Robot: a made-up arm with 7 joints.
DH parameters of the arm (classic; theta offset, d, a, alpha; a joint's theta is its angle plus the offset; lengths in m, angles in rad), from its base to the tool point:
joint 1: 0 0.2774 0 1.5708
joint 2: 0 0.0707 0 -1.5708
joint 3: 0 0.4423 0.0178 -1.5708
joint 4: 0 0.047 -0.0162 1.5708
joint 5: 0 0.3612 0 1.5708
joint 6: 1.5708 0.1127 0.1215 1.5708
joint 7: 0 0.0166 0 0
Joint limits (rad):
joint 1: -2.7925..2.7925
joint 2: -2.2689..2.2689
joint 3: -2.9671..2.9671
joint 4: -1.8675..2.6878
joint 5: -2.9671..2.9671
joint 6: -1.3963..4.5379
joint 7: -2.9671..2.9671
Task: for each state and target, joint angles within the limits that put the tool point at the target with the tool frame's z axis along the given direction. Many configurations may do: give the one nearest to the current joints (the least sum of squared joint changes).
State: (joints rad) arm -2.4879 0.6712 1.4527 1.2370 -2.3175 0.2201 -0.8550
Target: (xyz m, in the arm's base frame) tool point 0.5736 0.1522 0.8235 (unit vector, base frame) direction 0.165 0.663 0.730
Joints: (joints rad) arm -2.2170 0.8293 0.9974 1.0058 -2.8790 0.3839 -0.8550
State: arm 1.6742 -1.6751 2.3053 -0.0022 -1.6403 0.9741 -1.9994
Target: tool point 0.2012 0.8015 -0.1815 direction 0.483 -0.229 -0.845
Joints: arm 1.5433 -2.2223 1.8211 -0.0351 -2.3591 0.3729 -1.9994
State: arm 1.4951 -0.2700 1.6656 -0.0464 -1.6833 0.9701 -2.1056
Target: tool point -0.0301 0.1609 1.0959 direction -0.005 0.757 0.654
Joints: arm 0.6385 -0.3937 1.7835 0.7842 -2.0498 1.2412 -2.1056
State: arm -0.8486 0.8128 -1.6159 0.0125 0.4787 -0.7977 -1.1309
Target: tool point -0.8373 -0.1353 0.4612 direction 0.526 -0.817 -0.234
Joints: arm -0.3519 1.0572 -2.0171 0.7596 0.4421 -0.2653 -1.1309
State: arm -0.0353 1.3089 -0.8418 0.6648 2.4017 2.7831 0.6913
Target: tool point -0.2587 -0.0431 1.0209 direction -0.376 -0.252 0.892
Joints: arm -0.4215 0.6129 -0.5328 0.2689 2.4858 1.8527 0.6913
